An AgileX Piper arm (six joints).
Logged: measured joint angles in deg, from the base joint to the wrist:
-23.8, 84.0, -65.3, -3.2, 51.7, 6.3
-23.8, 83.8, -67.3, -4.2, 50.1, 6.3
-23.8, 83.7, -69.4, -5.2, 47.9, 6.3
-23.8, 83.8, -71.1, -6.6, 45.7, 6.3
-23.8, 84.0, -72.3, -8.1, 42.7, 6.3
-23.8, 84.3, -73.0, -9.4, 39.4, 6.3
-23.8, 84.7, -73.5, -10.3, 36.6, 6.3
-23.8, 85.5, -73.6, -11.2, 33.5, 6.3
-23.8, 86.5, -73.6, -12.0, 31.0, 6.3
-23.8, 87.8, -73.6, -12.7, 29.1, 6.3
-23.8, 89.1, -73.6, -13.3, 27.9, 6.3
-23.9, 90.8, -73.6, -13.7, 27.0, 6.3
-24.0, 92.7, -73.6, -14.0, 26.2, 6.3
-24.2, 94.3, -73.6, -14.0, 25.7, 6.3
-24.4, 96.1, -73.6, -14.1, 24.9, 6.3
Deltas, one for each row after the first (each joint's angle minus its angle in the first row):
0.0, -0.2, -2.0, -1.0, -1.6, 0.0
0.0, -0.3, -4.1, -2.0, -3.8, 0.0
0.0, -0.2, -5.8, -3.4, -6.0, 0.0
0.0, 0.0, -7.0, -4.9, -9.0, 0.0
0.0, 0.3, -7.7, -6.2, -12.3, 0.0
0.0, 0.7, -8.2, -7.1, -15.1, 0.0
0.0, 1.5, -8.3, -8.0, -18.2, 0.0
0.0, 2.5, -8.3, -8.8, -20.7, 0.0
0.0, 3.8, -8.3, -9.5, -22.6, 0.0
0.0, 5.1, -8.3, -10.1, -23.8, 0.0
-0.1, 6.8, -8.3, -10.5, -24.7, 0.0
-0.2, 8.7, -8.3, -10.8, -25.5, 0.0
-0.4, 10.3, -8.3, -10.8, -26.0, 0.0
-0.6, 12.1, -8.3, -10.9, -26.8, 0.0

